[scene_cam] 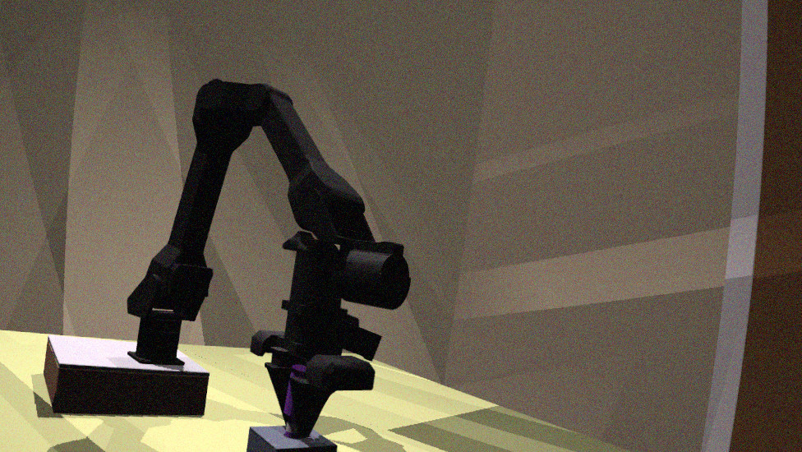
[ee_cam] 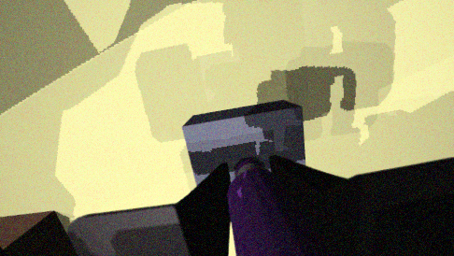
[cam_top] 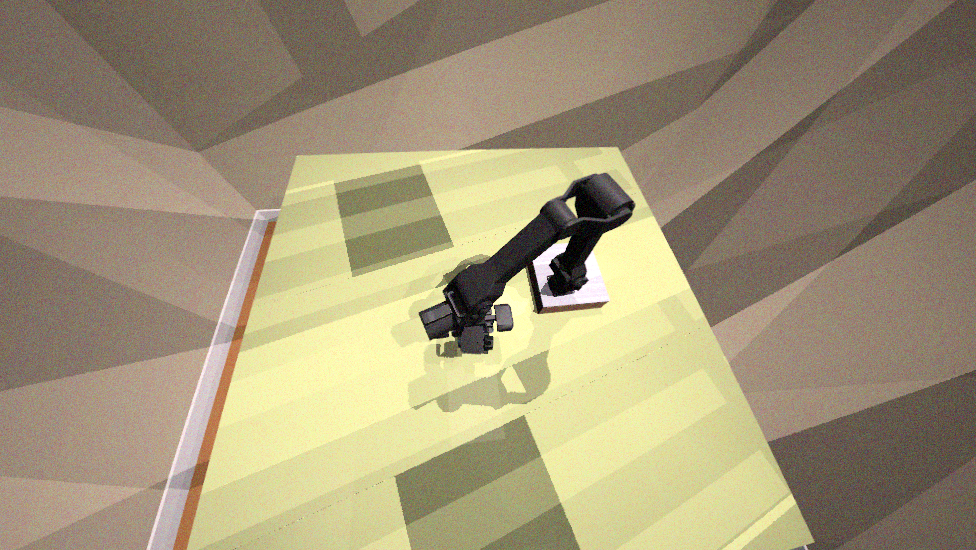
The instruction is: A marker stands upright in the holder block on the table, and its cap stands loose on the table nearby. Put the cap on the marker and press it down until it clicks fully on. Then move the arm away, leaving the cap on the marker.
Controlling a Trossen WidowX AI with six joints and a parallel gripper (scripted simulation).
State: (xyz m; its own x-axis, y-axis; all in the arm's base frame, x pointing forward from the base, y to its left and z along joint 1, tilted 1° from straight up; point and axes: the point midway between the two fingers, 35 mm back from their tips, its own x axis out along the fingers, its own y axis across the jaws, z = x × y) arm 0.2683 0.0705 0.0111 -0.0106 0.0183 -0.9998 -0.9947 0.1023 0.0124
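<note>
The purple marker cap lies 50 mm above my gripper tip.
</note>
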